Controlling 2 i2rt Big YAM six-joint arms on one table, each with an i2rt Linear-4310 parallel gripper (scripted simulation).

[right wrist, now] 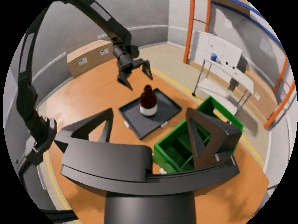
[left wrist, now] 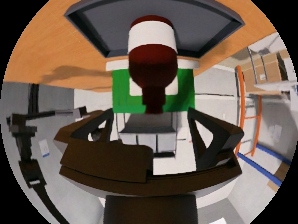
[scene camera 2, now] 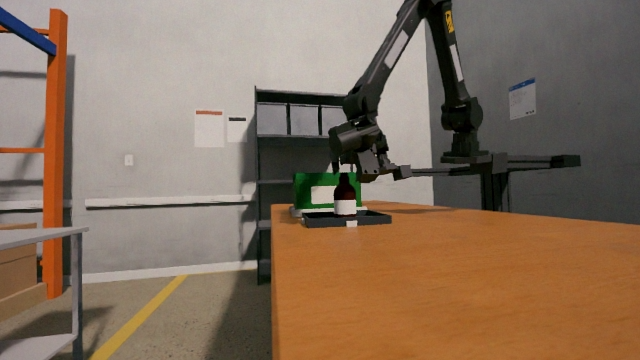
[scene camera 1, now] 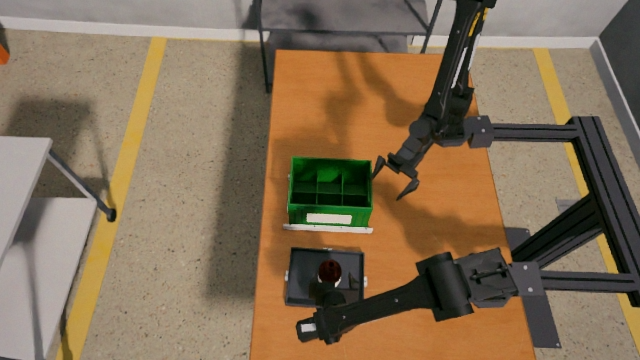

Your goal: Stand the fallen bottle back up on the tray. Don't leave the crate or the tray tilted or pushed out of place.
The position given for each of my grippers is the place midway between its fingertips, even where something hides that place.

I see my left gripper [scene camera 1: 333,273], my right gripper [scene camera 1: 382,190], a bottle [scene camera 2: 344,194] and a green crate [scene camera 1: 307,206].
The bottle also shows in the left wrist view [left wrist: 153,62]. The green crate also shows in the right wrist view [right wrist: 178,149] and in the left wrist view [left wrist: 180,95]. My left gripper is seen too in the left wrist view [left wrist: 150,111].
